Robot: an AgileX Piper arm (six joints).
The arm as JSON. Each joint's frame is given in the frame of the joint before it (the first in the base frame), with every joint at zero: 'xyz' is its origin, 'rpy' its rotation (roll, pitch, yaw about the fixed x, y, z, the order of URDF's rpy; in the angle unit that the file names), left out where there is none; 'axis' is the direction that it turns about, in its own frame. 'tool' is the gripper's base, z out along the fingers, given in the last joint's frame.
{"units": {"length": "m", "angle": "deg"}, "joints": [
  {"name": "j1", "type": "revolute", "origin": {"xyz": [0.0, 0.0, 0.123], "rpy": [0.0, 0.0, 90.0]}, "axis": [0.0, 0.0, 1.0]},
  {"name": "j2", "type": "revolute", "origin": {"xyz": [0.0, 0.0, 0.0], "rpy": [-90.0, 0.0, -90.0]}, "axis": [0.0, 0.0, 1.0]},
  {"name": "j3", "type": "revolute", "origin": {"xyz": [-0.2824, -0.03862, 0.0], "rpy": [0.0, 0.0, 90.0]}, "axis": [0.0, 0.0, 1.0]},
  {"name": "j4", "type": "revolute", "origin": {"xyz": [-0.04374, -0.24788, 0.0], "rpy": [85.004, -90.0, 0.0]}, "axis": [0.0, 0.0, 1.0]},
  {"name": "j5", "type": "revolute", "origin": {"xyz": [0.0, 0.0, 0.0], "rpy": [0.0, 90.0, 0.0]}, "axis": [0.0, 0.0, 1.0]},
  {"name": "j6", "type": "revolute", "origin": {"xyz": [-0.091, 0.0, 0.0], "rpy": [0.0, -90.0, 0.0]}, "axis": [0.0, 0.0, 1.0]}
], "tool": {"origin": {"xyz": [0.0, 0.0, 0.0], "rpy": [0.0, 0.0, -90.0]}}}
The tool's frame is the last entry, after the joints.
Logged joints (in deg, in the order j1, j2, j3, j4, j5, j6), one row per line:
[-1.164, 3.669, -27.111, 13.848, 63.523, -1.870]
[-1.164, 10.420, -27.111, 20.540, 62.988, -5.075]
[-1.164, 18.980, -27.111, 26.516, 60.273, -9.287]
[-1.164, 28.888, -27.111, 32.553, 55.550, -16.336]
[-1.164, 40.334, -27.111, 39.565, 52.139, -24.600]
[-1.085, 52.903, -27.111, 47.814, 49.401, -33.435]
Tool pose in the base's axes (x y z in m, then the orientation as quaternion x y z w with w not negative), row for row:
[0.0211, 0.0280, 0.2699, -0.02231, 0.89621, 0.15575, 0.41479]
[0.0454, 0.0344, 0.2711, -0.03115, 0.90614, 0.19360, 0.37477]
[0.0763, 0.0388, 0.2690, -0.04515, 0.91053, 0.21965, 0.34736]
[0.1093, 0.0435, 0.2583, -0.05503, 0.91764, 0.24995, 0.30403]
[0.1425, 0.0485, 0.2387, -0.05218, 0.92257, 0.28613, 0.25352]
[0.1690, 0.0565, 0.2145, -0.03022, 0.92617, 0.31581, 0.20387]
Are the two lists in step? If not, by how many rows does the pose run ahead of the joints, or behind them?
The pose runs 1 row ahead of the joints: the pose in row i belongs to the joints in row i + 1.
